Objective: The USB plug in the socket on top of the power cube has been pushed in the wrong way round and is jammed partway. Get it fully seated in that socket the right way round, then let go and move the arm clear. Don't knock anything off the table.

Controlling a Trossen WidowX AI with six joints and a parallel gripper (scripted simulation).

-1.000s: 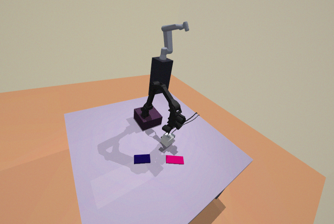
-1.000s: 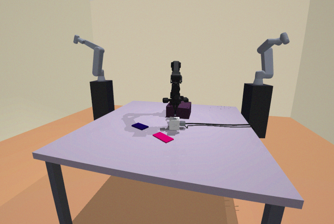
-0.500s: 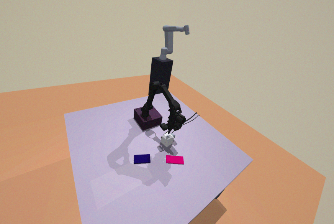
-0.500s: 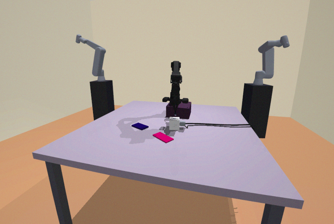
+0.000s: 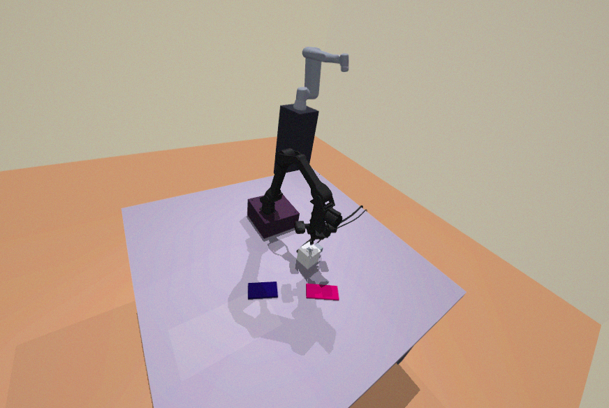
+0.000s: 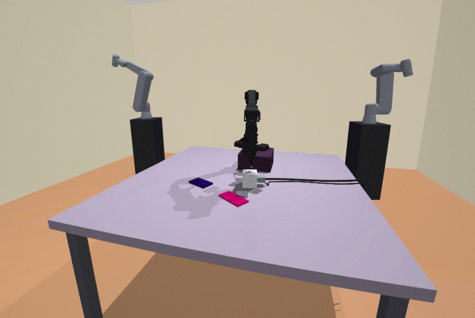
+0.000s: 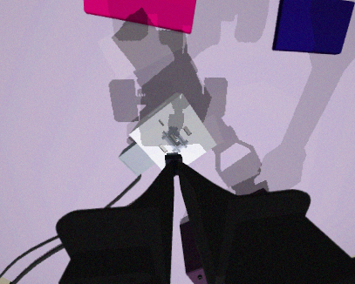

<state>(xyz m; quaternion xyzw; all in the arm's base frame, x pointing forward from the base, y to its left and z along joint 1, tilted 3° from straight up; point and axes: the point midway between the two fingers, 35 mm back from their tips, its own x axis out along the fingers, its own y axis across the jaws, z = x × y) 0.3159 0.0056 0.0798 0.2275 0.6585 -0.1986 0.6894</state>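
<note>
The dark USB plug is 2 cm below my gripper tip. From my gripper tip the other things lie so: dark blue card: 1 cm behind, 28 cm to the right, 13 cm below; then grey socket: 1 cm to the right, 7 cm below; then magenta card: 16 cm ahead, 8 cm to the right, 13 cm below.
</note>
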